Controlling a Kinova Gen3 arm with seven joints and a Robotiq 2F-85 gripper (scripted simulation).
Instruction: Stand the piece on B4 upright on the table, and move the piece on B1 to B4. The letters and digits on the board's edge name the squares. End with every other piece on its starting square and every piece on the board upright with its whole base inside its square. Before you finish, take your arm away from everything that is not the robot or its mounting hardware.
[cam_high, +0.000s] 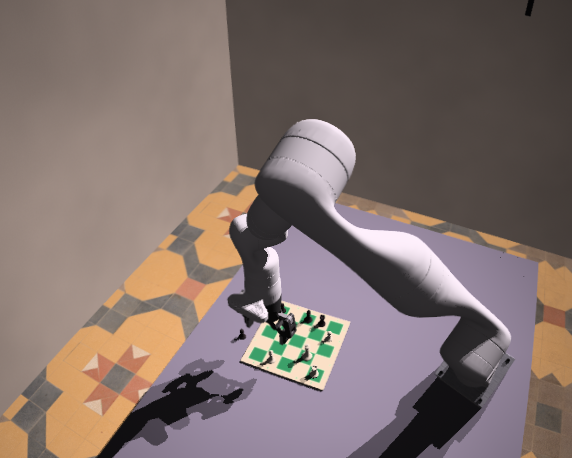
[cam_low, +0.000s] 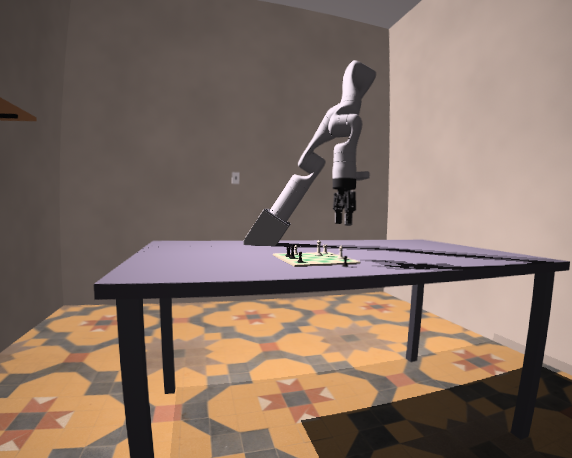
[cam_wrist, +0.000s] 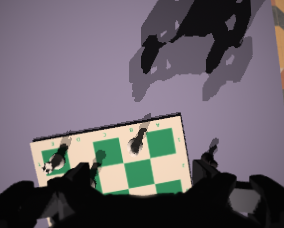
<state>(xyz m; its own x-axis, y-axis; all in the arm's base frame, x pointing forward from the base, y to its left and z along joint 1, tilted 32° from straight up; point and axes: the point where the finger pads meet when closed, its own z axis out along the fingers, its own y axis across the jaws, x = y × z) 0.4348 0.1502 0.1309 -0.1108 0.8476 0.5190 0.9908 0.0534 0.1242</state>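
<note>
The white piece is 1 cm behind my hand and 10 cm below it. From my hand the other things lie so: chessboard (2 cm behind, 9 cm to the right, 12 cm below).
</note>
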